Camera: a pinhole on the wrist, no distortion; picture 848 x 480 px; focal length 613.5 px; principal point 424.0 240.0 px. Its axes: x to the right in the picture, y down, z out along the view. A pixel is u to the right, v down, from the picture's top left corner.
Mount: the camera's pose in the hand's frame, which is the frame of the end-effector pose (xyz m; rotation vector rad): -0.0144 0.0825 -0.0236 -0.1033 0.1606 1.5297
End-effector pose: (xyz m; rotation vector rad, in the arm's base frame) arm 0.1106 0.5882 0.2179 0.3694 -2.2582 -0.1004
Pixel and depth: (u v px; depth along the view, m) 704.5 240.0 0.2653
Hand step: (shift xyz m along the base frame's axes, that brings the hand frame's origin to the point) -0.2206 0.2241 -0.0948
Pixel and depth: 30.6 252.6 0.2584
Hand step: -0.1773 -0.0439 -0.1881
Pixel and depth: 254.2 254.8 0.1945
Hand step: -0.1397 0.0544 -0.1139
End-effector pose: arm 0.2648 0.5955 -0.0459 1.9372 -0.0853 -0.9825
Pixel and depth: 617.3 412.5 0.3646
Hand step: -0.1960 -0.3309 0.1787
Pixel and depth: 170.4 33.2 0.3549
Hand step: -0.1551 -0.2895 -0.1597
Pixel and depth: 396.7 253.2 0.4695
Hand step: -0.2535 -0.3894 0.0019
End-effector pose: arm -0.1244 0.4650 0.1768 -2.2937 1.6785 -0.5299
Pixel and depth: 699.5 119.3 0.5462
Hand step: -0.1191 -0.2485 -0.5733
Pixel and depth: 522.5 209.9 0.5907
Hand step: 0.0083 -0.1297 -0.5939
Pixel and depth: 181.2 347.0 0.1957
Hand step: 0.0324 0.0266 -0.1881
